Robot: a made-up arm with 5 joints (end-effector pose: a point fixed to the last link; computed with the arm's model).
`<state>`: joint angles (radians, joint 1 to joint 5).
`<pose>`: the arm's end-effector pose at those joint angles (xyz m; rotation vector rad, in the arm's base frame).
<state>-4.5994 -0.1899 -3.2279 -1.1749 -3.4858</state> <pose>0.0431 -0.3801 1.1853 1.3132 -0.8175 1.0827</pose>
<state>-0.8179 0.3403 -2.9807 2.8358 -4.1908</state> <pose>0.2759 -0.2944 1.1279 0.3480 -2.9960 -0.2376</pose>
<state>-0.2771 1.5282 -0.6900 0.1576 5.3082</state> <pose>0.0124 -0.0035 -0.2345 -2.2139 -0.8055 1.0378</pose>
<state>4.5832 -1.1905 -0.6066 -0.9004 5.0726</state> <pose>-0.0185 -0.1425 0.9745 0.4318 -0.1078 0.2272</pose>
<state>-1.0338 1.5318 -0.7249 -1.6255 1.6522</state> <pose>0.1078 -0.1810 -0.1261 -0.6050 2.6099 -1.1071</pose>
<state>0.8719 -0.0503 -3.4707 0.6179 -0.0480</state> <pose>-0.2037 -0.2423 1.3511 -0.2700 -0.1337 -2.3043</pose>
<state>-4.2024 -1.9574 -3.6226 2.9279 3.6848</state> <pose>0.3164 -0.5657 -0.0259 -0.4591 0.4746 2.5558</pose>
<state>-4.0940 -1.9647 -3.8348 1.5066 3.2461</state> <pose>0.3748 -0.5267 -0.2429 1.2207 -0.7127 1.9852</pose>
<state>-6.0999 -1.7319 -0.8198 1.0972 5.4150</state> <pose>-0.0617 -0.0114 0.9912 1.7839 1.0350 1.7290</pose>
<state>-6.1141 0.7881 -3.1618 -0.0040 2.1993</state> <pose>0.6020 0.1028 1.2175 -0.4128 0.6647 -0.7345</pose>
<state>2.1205 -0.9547 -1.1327 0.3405 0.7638</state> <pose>-0.1225 0.1999 1.1427 -1.0885 -0.8773 -0.2141</pose>
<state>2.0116 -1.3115 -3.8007 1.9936 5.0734</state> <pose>0.3711 -0.7866 0.3532 0.0012 -0.0292 -2.3396</pose>
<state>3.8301 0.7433 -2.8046 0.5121 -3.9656</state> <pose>-0.6399 -0.5265 1.0663 -1.5858 -1.4959 2.1286</pose>
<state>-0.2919 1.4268 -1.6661 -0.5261 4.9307</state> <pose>0.7276 -0.2186 -0.1274 2.1527 1.2621 0.6837</pose>
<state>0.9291 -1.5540 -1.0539 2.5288 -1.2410</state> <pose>-0.0651 -0.0871 0.8934 1.4599 2.7652 0.1222</pose>
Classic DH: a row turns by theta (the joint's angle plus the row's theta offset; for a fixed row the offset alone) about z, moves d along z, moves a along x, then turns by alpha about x. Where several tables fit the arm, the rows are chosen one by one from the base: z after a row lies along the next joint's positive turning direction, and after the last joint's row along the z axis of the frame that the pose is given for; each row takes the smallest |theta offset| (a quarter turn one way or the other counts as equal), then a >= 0, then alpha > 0; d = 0 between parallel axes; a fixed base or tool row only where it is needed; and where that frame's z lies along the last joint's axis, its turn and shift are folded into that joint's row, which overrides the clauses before.
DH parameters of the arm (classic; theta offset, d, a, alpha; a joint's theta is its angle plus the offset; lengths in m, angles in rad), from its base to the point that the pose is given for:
joint 1: 0 0.3982 0 -1.5708
joint 2: -1.385 0 0.3783 0
joint 3: -0.4084 0 -0.5477 0
joint 4: -1.3482 0 -0.0858 1.5708
joint 5: 3.1416 0.1095 0 0

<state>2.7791 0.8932 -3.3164 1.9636 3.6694</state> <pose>-0.6727 0.2551 0.9985 2.7283 -1.3017 -0.7048</pose>
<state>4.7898 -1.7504 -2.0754 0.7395 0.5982</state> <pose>-0.0688 0.8866 0.8521 0.0345 -0.0596 2.2457</pose>
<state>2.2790 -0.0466 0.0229 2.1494 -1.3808</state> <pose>-0.0311 0.0363 0.2264 -0.3183 1.2009 -2.0105</pose>
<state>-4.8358 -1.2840 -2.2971 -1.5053 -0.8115</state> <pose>-0.0916 -0.7385 0.8825 0.9995 2.1155 -1.5152</pose>
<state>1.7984 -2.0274 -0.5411 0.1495 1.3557</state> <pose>0.0380 -0.1641 0.9503 -0.7050 -0.1586 0.0120</pose>
